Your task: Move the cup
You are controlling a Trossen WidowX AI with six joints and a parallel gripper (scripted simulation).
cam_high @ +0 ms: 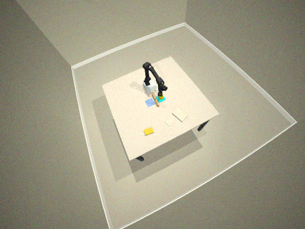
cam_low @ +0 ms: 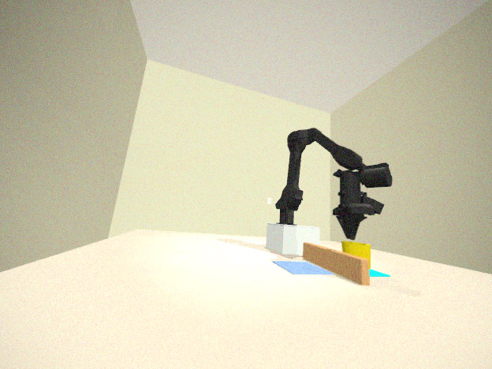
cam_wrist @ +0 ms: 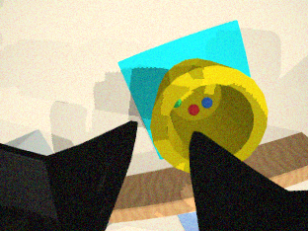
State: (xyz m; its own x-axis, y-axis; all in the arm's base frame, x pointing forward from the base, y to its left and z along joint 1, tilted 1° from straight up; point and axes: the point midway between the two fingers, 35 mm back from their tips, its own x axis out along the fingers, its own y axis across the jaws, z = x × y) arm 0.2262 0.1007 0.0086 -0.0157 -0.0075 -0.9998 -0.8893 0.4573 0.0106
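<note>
Right now the yellow cup is 20 mm ahead of my gripper tip, 10 mm to the right of it and 40 mm below it. Also, from my gripper tip: wooden bar (30 mm ahead, 100 mm to the right, 60 mm below); cyan pad (30 mm ahead, 10 mm to the right, 90 mm below).
</note>
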